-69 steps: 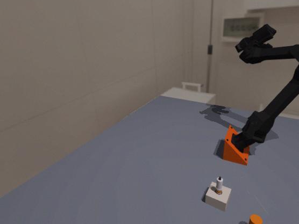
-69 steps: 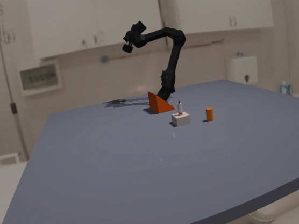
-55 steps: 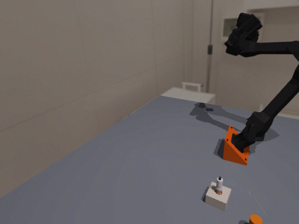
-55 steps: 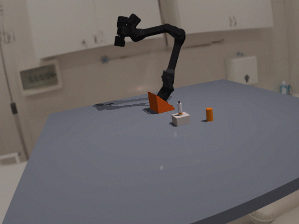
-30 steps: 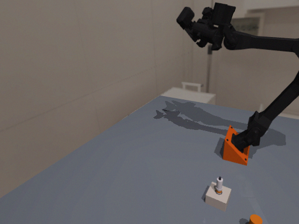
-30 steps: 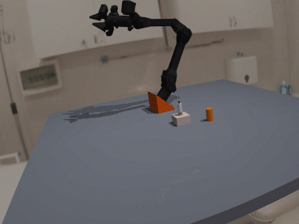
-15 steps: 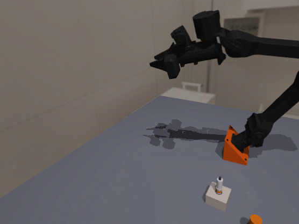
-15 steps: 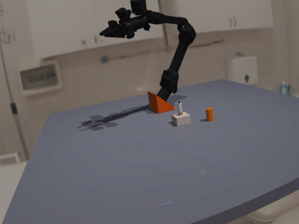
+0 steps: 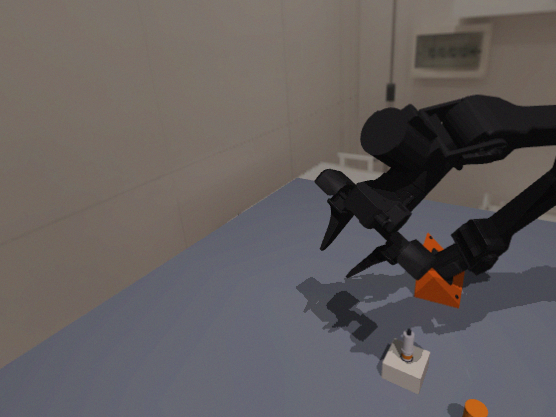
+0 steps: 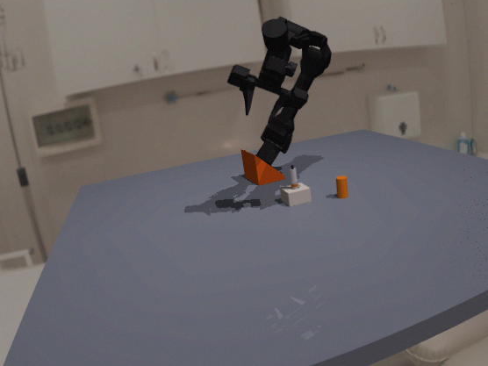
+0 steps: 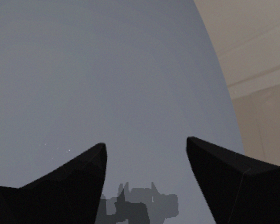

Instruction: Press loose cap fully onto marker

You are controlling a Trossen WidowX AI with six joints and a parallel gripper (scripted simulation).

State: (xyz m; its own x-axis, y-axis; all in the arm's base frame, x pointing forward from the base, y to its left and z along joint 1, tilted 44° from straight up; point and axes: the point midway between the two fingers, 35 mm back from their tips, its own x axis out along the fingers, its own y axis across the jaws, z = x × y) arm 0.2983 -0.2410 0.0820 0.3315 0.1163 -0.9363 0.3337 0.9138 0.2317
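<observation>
Right now my gripper tip is 10 mm short of the orange cap, 210 mm to the right of it and 210 mm above it. From my gripper tip the other things lie so: white marker (60 mm behind, 100 mm to the left, 170 mm below); then block (60 mm behind, 100 mm to the left, 220 mm below).
</observation>
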